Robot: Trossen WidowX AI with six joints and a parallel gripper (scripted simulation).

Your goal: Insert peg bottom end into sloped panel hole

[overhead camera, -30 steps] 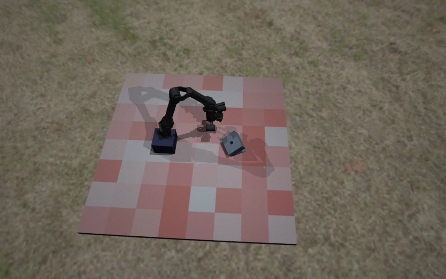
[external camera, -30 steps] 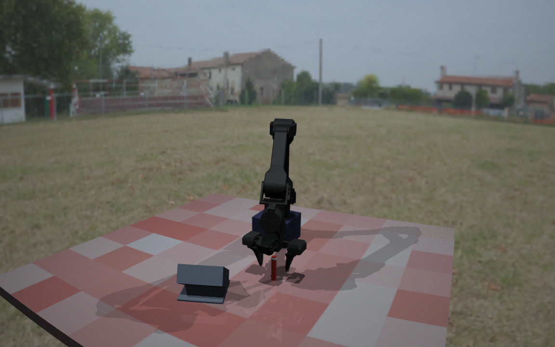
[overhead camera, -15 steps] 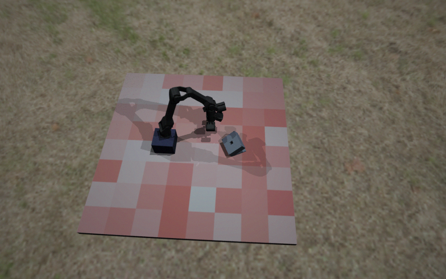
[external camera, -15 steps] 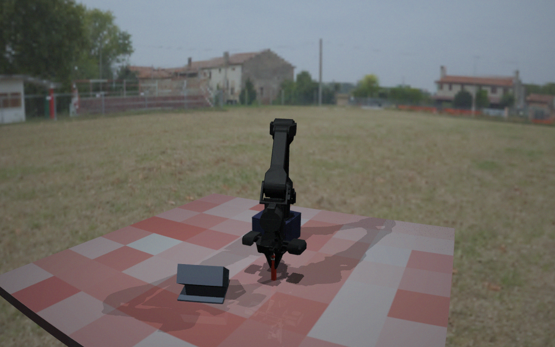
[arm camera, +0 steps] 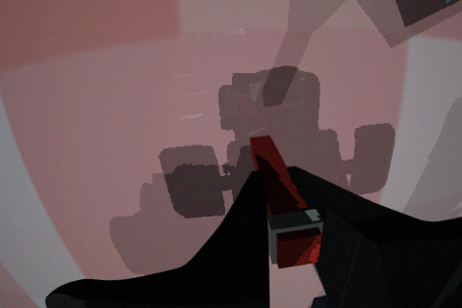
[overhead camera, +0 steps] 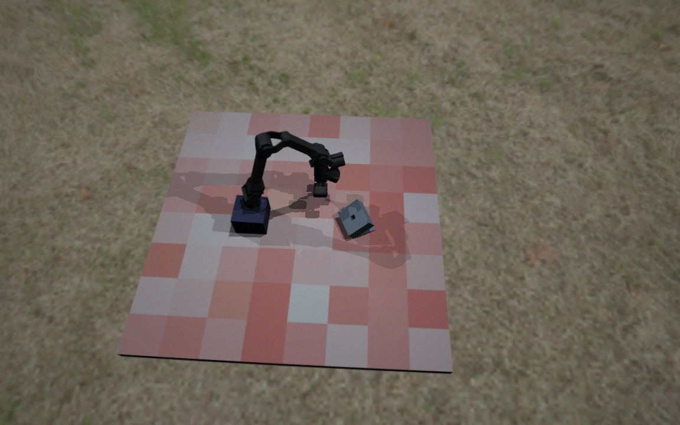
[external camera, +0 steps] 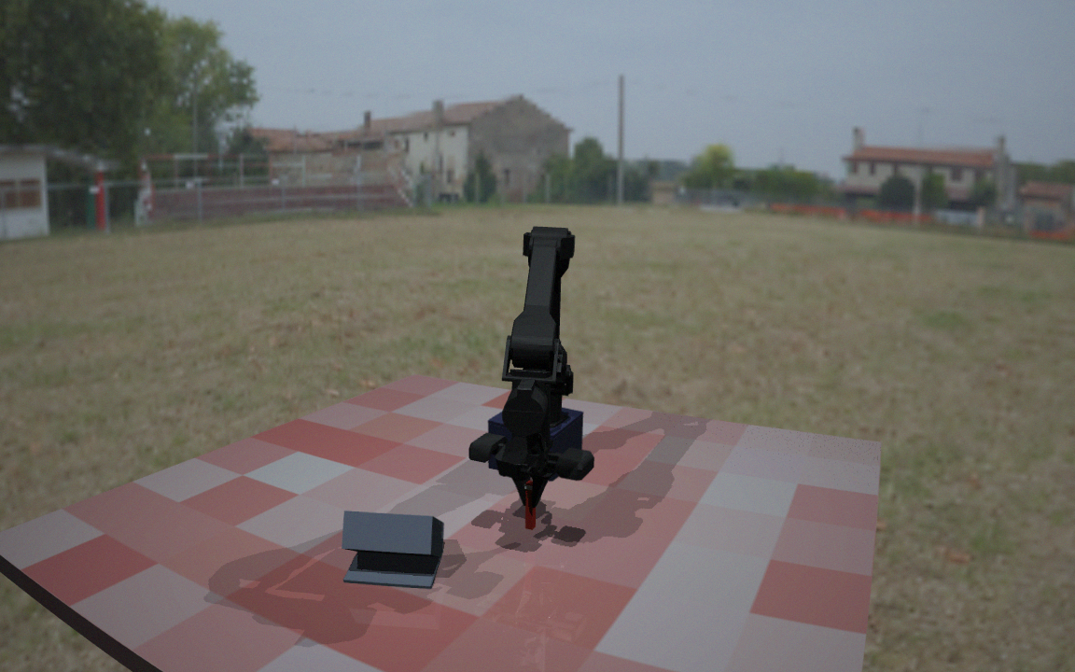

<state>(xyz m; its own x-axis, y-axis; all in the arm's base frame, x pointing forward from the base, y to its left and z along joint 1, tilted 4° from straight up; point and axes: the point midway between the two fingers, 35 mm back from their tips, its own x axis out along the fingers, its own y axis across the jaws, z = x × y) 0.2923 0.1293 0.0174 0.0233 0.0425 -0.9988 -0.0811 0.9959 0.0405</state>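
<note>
Right now my gripper tip is 17 cm short of the grey sloped panel, 13 cm to the left of it and 2 cm above it. Also, from my gripper tip: red square peg (2 cm above).
</note>
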